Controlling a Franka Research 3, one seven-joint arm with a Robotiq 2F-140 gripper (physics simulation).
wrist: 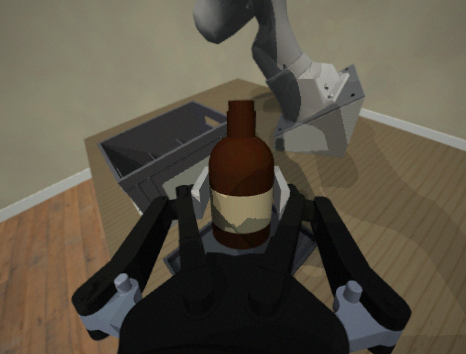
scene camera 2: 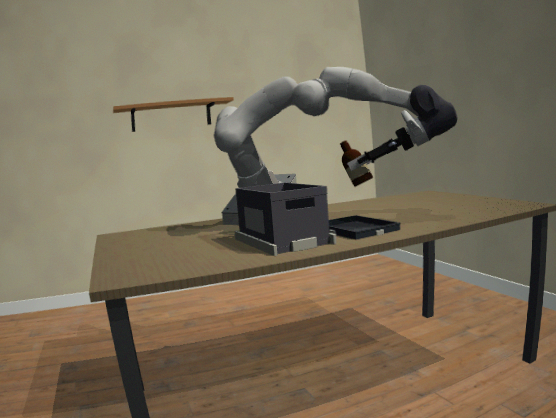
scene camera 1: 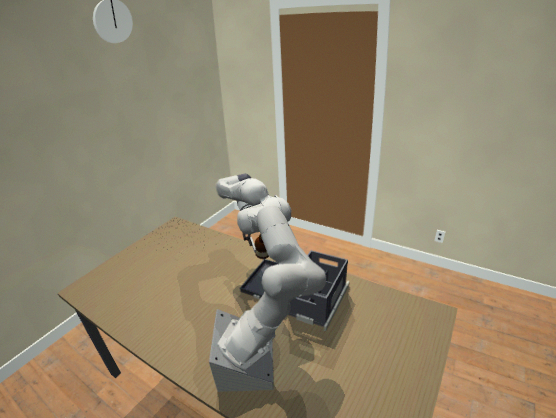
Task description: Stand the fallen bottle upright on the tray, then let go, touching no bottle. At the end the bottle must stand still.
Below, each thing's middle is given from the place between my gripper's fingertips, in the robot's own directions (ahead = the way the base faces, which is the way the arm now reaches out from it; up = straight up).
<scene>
The brown bottle [wrist: 241, 165] is 10 mm to the left of my hand, 10 mm ahead of it and 10 mm above it.
</scene>
